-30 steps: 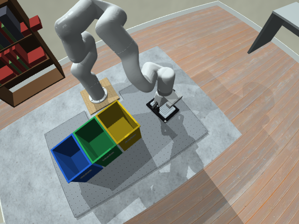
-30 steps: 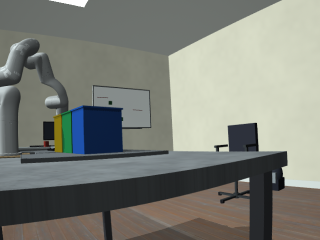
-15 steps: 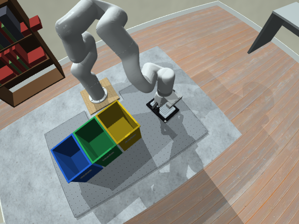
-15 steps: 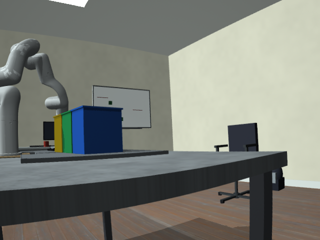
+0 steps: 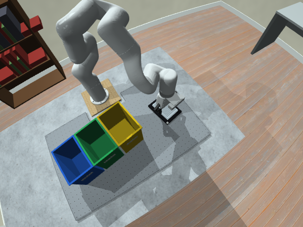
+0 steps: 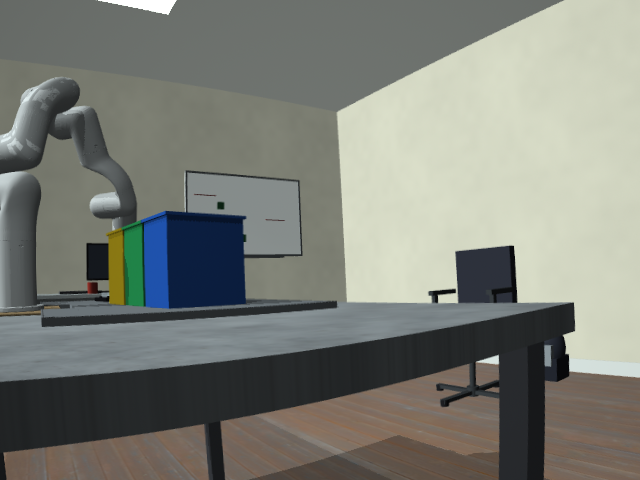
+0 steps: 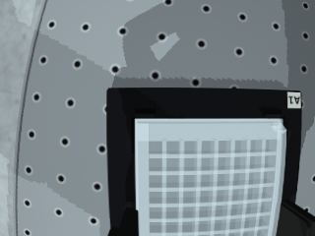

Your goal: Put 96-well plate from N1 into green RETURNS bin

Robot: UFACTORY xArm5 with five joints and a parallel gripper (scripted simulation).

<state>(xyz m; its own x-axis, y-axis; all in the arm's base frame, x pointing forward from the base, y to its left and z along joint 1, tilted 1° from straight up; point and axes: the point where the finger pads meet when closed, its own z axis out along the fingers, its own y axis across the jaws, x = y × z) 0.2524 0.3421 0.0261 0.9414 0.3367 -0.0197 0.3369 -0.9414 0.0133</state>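
My gripper is now 10 mm above the white 96-well plate. The rest, counted from my hand: green bin (390 mm to the right, 100 mm ahead, 60 mm above); then black plate nest (20 mm below); then yellow bin (270 mm to the right, 60 mm ahead, 60 mm above).
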